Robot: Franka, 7 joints.
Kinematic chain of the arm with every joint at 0, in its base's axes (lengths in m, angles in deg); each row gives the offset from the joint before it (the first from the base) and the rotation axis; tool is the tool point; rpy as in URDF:
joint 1: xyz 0 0 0.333 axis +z
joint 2: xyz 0 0 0 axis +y
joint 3: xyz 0 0 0.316 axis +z
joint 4: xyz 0.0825 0 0 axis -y
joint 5: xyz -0.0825 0 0.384 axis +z
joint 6: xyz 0 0 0 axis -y
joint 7: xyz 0.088 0 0 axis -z
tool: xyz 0 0 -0.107 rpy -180 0 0
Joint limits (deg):
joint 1: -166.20..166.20
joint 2: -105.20..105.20
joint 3: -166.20..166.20
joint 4: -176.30..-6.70
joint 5: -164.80..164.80
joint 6: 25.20..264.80
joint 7: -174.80..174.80
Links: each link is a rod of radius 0.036 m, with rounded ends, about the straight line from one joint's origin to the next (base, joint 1, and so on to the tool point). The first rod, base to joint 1, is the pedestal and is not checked.
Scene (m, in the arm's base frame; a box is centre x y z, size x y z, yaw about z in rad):
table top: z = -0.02
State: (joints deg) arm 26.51 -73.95 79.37 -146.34 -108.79 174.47 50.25
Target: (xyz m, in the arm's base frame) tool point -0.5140 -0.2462 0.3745
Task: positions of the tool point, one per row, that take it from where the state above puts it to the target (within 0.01 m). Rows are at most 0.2 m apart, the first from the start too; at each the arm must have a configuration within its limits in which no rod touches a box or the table.
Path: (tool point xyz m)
1: -0.2754 0.3575 0.3288
2: -0.4069 0.2600 0.3405
3: -0.5002 0.1156 0.3520
4: -0.5391 -0.0602 0.3634
5: -0.5140 -0.2462 0.3745

